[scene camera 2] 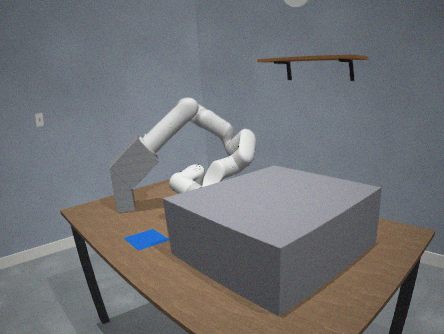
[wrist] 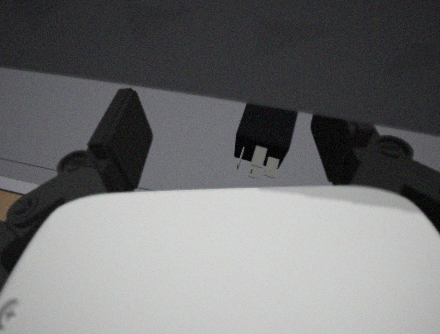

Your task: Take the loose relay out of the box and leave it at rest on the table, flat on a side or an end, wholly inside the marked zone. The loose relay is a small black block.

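Seen in the pictures: gripper, fingertip midpoint: (wrist: 227, 107); arm's base, origin of the base link: (scene camera 2: 147, 147).
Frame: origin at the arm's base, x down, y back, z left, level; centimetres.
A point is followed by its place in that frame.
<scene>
The loose relay (wrist: 266, 127) @[x 21.5, y -58.8, z 8.2 cm], a small black block with pale metal pins toward the camera, lies on the grey floor inside the box; its far end is cut off by a dark edge. My gripper (wrist: 227, 107) @[x 18.7, y -57.4, z 10.2 cm] is open and empty. The relay shows in the gap between the fingers, nearer the right finger, apart from both. The large grey box (scene camera 2: 225, 250) @[x 14.6, y -86.4, z -7.9 cm] stands on the table and hides the gripper and relay in the scene view. The marked zone, a blue patch (scene camera 2: 146, 239) @[x 27.5, y -39.7, z -17.2 cm], lies on the table left of the box.
A dark panel of the box (wrist: 200, 45) spans the top of the wrist view, close to the camera. The wooden table (scene camera 2: 120, 255) @[x 27.6, y -47.8, z -30.2 cm] carries the box and the arm's grey mount (scene camera 2: 131, 165) @[x 5.9, y -5.1, z -10.3 cm]. A wall shelf (scene camera 2: 312, 58) hangs at the back right.
</scene>
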